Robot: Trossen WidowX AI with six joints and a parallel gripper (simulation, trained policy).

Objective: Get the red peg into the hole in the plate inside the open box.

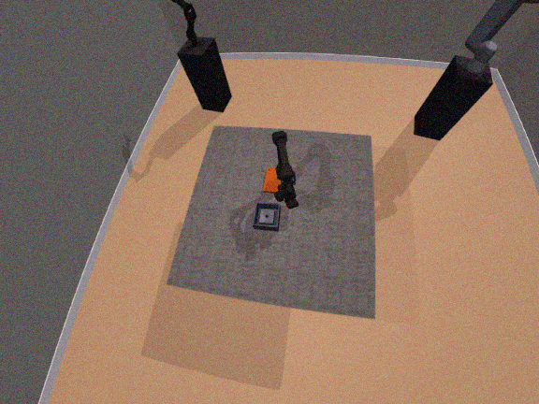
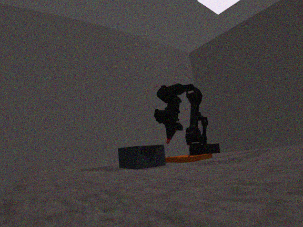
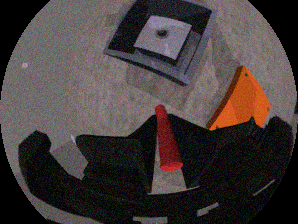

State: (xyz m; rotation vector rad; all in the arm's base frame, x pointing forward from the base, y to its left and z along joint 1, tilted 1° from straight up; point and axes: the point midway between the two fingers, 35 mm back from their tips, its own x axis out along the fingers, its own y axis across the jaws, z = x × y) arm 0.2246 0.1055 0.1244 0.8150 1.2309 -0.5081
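My gripper tip is now 9 cm short of the light plate, 11 cm to the left of it and 7 cm above it. The rest, counted from my gripper tip: red peg: 1 cm behind, 2 cm above; dark box: 9 cm ahead, 11 cm to the right, 9 cm below.
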